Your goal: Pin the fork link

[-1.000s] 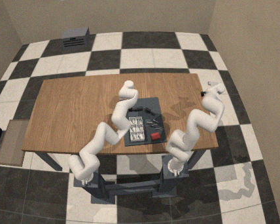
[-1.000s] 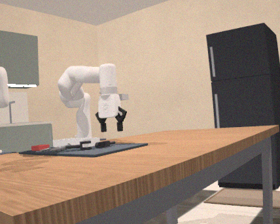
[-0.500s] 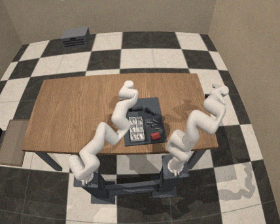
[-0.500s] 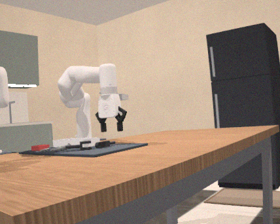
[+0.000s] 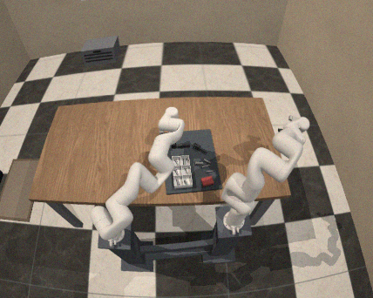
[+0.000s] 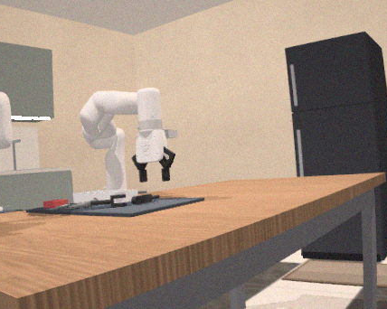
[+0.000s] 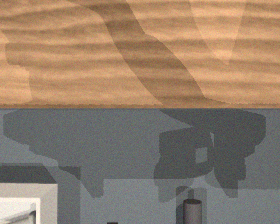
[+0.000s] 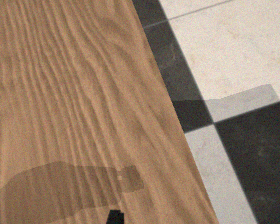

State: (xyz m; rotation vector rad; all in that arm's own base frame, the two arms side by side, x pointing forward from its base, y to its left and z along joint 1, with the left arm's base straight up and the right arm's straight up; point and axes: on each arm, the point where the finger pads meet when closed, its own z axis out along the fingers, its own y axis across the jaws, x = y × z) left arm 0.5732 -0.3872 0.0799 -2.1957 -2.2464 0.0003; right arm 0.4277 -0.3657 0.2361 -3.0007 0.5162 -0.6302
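The eye plate lies 60 mm to the right of my left hand and 60 mm below it. Round my left hand: dark mat: 100 mm behind, 100 mm to the right, 70 mm below; then fork link: 30 mm behind, 160 mm to the right, 50 mm below; then white parts box: 200 mm behind, 30 mm to the right, 60 mm below.
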